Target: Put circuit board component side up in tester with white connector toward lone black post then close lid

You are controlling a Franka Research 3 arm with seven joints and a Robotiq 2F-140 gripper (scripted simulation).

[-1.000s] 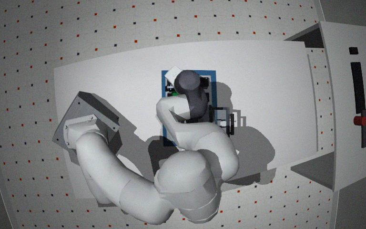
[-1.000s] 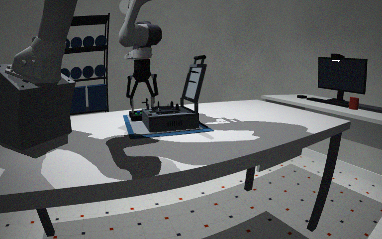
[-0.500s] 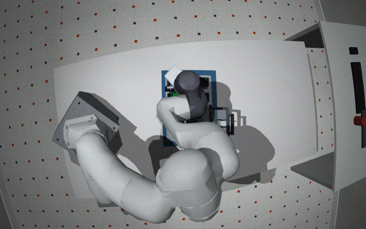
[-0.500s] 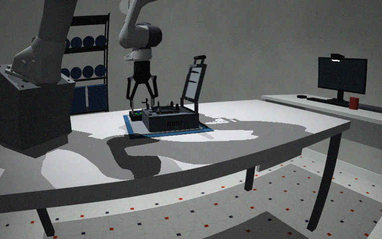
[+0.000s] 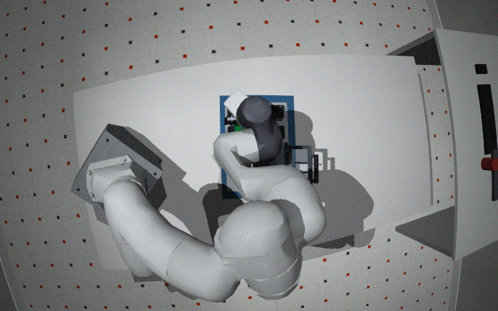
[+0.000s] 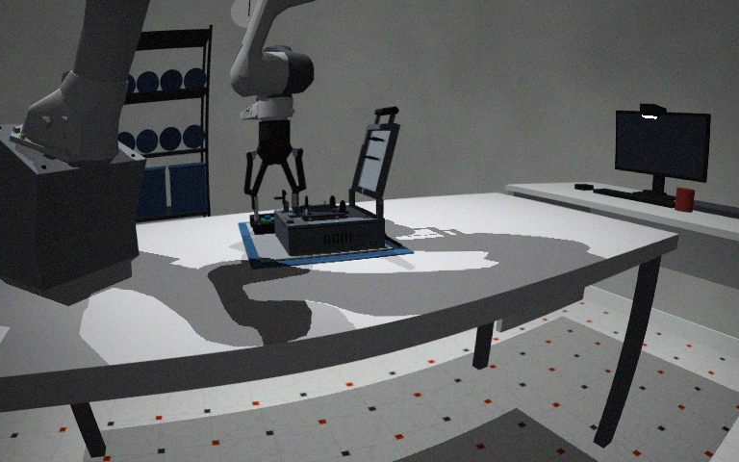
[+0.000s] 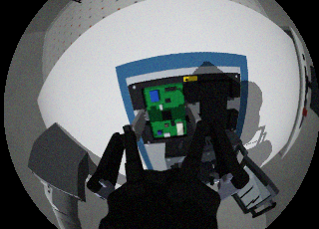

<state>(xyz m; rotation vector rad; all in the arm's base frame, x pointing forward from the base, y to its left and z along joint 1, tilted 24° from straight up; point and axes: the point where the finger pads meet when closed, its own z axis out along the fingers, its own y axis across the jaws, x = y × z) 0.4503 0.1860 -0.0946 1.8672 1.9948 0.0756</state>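
The green circuit board lies 2 cm below my hand. Also, from my hand: see-through lid 19 cm ahead, 17 cm to the right, 14 cm above.
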